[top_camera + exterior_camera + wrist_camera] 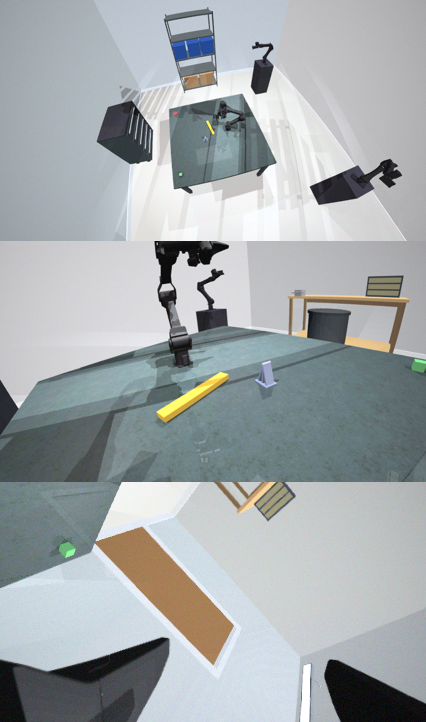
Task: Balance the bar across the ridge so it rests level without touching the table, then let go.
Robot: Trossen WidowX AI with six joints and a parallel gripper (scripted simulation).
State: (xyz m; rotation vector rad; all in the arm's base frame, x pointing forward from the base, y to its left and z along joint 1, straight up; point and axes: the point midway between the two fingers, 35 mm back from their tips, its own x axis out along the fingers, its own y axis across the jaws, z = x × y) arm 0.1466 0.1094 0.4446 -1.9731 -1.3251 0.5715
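My gripper tip is 440 mm above the yellow bar, 230 mm to the left of it and 90 mm short of it. The rest, counted from my gripper tip: small red block 640 mm to the right, 580 mm ahead, 440 mm below; small green block 580 mm ahead, 430 mm below, 360 mm to the left.
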